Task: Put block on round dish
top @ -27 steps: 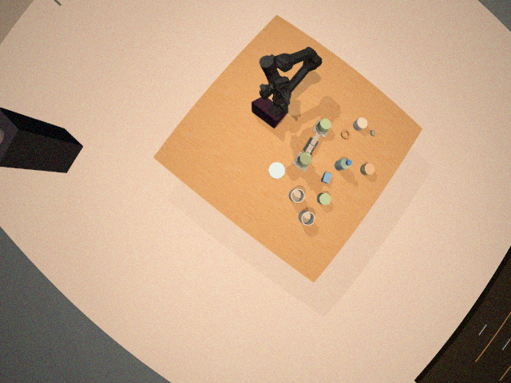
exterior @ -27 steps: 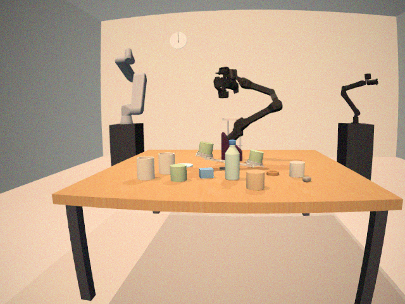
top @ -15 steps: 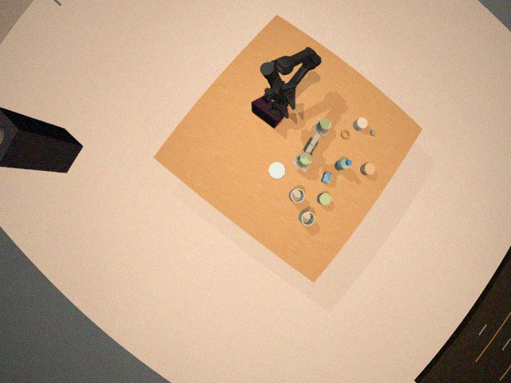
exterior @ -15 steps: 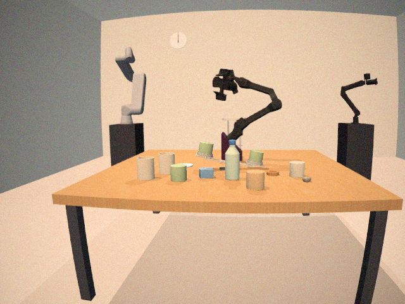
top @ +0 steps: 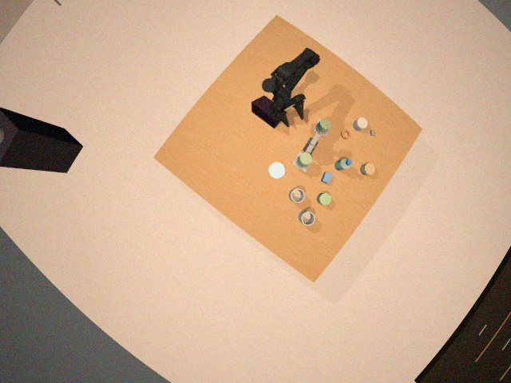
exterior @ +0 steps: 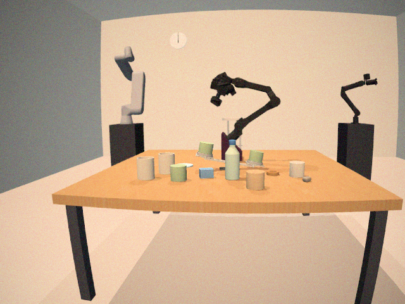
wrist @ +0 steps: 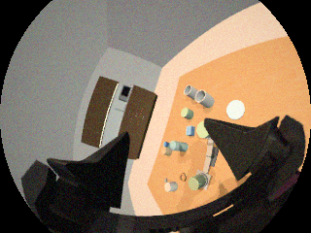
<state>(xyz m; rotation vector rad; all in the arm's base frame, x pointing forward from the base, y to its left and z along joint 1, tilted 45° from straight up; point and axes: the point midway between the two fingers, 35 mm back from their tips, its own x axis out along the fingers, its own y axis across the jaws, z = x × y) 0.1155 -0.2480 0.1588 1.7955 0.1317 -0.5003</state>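
Right now my gripper tip is 360 mm above the pale green block, 220 mm to the right of it and 130 mm short of it. From my gripper tip the other things lie so: white dish (390 mm below, 170 mm to the right, 70 mm ahead); then bottle (360 mm ahead, 280 mm below, 100 mm to the left); then blue block (380 mm below, 330 mm ahead, 20 mm to the right).
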